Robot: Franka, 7 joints.
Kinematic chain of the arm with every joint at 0, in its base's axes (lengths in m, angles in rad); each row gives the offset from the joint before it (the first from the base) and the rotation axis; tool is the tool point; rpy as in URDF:
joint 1: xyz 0 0 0.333 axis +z
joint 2: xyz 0 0 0 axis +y
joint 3: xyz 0 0 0.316 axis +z
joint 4: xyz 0.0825 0 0 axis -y
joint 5: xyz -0.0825 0 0.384 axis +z
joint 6: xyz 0 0 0 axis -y
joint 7: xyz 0.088 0 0 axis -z
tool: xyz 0 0 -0.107 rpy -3.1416 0 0
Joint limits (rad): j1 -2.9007..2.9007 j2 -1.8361..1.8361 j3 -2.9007..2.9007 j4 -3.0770..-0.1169 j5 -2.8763..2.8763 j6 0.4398..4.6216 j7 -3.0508..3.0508
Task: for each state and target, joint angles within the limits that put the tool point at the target. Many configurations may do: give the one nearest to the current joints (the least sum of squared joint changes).
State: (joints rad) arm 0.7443 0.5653 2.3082 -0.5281 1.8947 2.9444 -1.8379
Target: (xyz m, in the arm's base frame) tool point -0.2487 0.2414 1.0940
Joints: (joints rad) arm 0.9479 0.2974 2.1403 -0.7499 1.8624 2.7445 -1.8379
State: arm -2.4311 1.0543 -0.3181 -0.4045 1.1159 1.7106 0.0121
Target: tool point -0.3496 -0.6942 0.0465
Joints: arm -2.0566 1.5478 -0.1810 -0.5422 1.1461 1.8703 0.0121
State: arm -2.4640 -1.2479 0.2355 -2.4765 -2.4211 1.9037 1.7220
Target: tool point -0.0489 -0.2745 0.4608
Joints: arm -2.1203 -1.1620 0.5582 -3.0621 -2.4298 2.1091 1.7220
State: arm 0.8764 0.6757 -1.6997 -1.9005 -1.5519 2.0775 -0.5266
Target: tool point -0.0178 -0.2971 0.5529
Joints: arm 0.7423 1.1047 -2.2536 -2.6992 -1.3671 1.6625 -0.5266
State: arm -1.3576 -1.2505 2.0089 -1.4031 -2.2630 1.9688 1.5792
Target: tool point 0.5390 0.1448 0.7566
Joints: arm -1.5577 -0.8931 1.2694 -1.7137 -2.1377 1.7886 1.5792
